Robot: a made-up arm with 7 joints. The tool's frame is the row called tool.
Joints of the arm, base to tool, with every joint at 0 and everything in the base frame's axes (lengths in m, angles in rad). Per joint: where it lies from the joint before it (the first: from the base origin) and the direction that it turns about. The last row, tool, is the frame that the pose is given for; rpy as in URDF.
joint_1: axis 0 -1 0 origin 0.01 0.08 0.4
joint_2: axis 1 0 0 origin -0.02 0.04 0.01
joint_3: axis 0 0 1 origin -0.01 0.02 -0.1
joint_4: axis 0 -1 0 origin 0.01 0.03 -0.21
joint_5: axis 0 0 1 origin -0.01 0.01 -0.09
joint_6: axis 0 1 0 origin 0 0.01 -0.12
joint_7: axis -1 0 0 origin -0.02 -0.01 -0.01
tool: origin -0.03 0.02 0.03 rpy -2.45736 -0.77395 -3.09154
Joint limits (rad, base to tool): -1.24..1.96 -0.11..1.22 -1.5..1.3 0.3..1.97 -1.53..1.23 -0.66..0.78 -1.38..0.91
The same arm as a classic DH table. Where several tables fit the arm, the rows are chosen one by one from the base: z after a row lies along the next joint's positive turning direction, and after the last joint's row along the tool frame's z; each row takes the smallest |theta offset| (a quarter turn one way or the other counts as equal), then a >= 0, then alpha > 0; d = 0 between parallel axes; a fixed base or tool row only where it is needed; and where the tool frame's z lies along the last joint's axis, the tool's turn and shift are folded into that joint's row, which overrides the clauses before.
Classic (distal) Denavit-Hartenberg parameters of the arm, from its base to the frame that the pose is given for. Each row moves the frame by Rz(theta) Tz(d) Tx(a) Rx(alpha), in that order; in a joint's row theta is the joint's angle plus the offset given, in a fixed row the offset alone. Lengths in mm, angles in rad.
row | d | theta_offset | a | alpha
base (fixed) | 400 | 0 | 10 | 1.5708
joint_1 | -120 | 1.5708 | 10 | 1.5708
joint_2 | -30 | -1.5708 | 20 | -1.5708
joint_3 | -310 | -1.5708 | 10 | 1.5708
joint_4 | -40 | 0 | -10 | -1.5708
joint_5 | -210 | 0 | 0 | -1.5708
joint_6 | 0 | 1.5708 | 10 | -1.5708
joint_7 | 70.5 | -0.6997 | -10.1 | -1.0364
tool (fixed) | -40.2 | -2.1625 | 0 | 0
Joint limits (rad, base to tool): -1.24..1.96 -0.11..1.22 -1.5..1.3 0.3..1.97 -1.53..1.23 -0.66..0.78 -1.38..0.91

